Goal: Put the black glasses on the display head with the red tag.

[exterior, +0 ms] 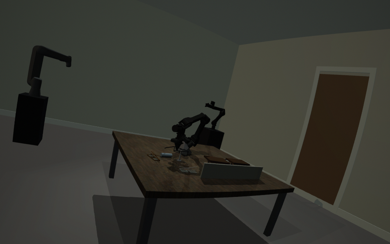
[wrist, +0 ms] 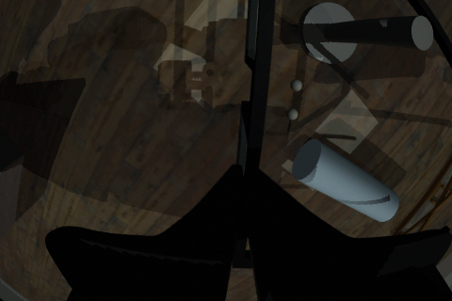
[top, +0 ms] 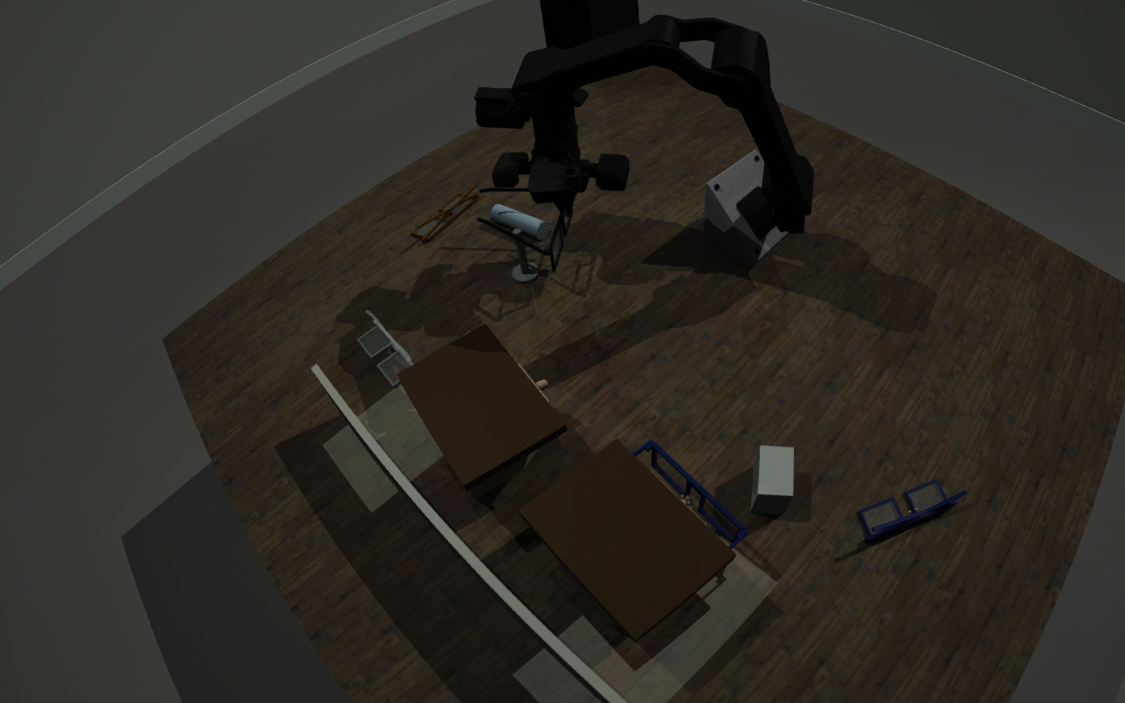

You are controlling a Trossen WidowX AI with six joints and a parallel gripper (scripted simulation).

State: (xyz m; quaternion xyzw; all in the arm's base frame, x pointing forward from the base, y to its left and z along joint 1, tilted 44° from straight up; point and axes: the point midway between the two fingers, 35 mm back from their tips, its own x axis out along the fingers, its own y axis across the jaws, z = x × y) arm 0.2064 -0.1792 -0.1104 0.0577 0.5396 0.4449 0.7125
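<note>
Now: gripper tip 90 mm short of the disc base, 10 mm to the left of it and 40 mm above it. Also, from my gripper tip: long pale panel 430 mm ahead, 300 mm to the left, 10 mm below; white box 140 mm ahead, 470 mm to the left, 40 mm below.
</note>
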